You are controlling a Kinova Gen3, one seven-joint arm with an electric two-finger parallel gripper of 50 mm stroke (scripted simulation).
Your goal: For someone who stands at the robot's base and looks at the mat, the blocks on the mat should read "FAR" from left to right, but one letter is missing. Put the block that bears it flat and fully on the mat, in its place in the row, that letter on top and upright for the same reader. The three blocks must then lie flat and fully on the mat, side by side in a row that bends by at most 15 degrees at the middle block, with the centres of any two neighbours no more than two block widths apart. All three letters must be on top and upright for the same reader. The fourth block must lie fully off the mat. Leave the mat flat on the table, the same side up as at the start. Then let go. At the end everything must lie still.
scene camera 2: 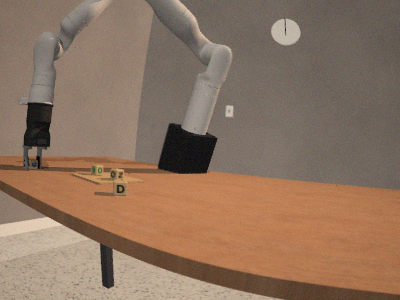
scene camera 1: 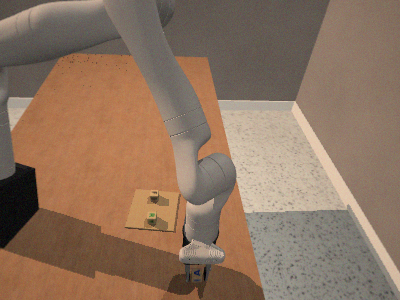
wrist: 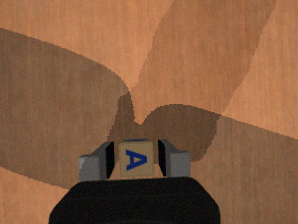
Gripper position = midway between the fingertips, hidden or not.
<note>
In view: the gripper [scene camera 2: 32,168], a mat [scene camera 1: 166,207] and a block [wrist: 136,158].
The gripper is seen too in the wrist view [wrist: 136,153]. The wrist view does not show the mat: it is out of frame.
</note>
